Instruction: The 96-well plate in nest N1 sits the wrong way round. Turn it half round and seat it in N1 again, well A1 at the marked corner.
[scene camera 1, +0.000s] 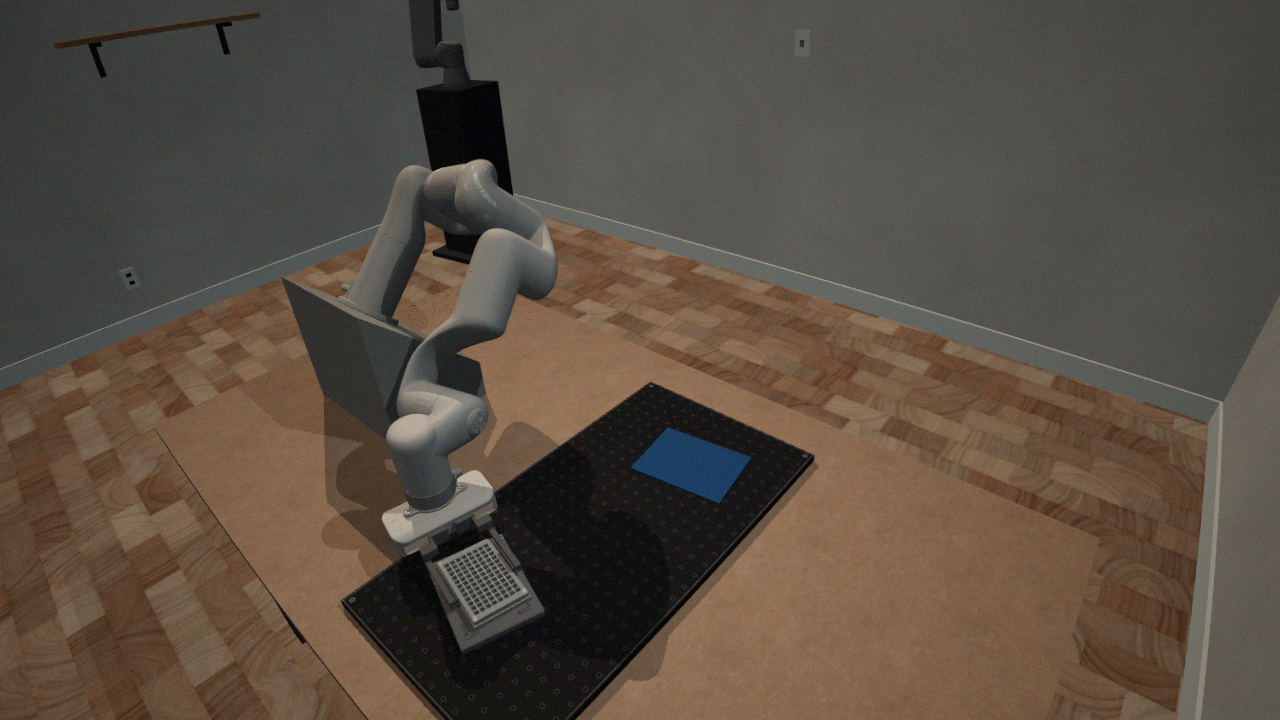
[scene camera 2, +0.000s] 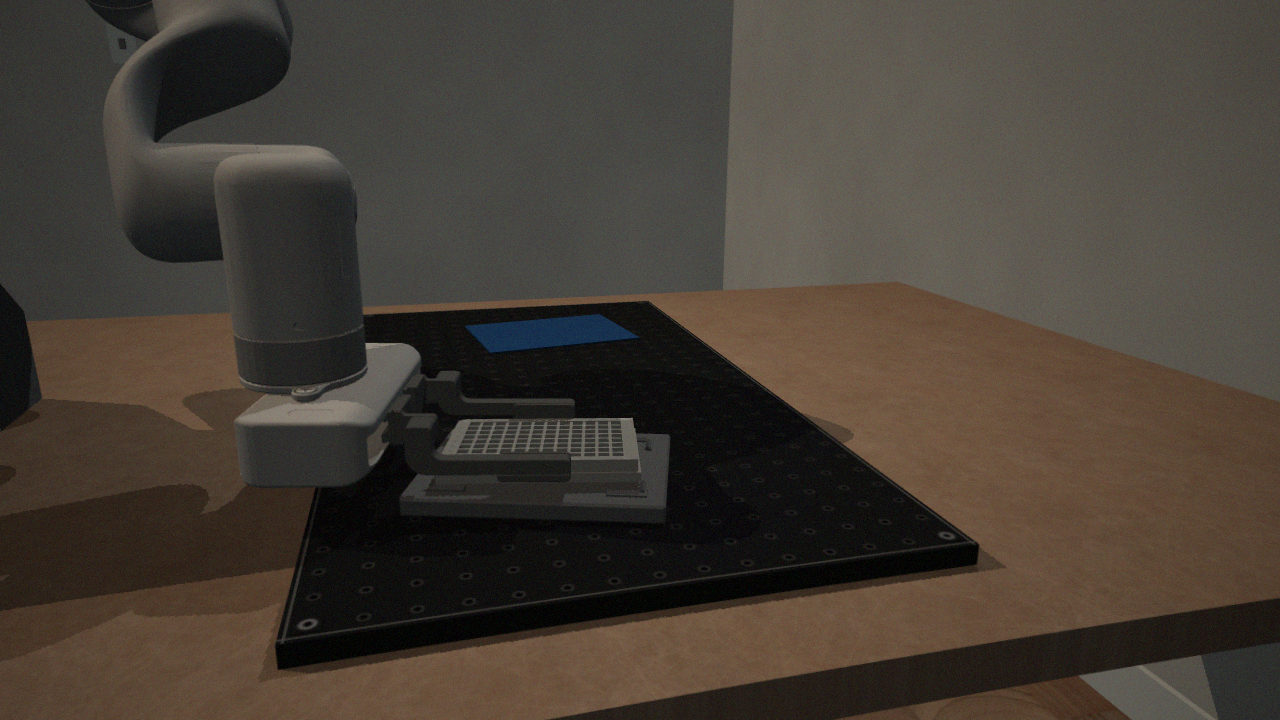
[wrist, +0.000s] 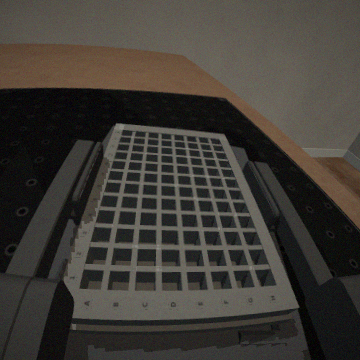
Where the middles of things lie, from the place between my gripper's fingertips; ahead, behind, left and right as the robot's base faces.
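My hand: 2 cm above the grey nest N1 (scene camera 2: 581, 501) and 2 cm past it. Flat blue rectangle (scene camera 1: 697, 466): 3 cm below my hand, 39 cm to the left of it and 11 cm ahead of it.
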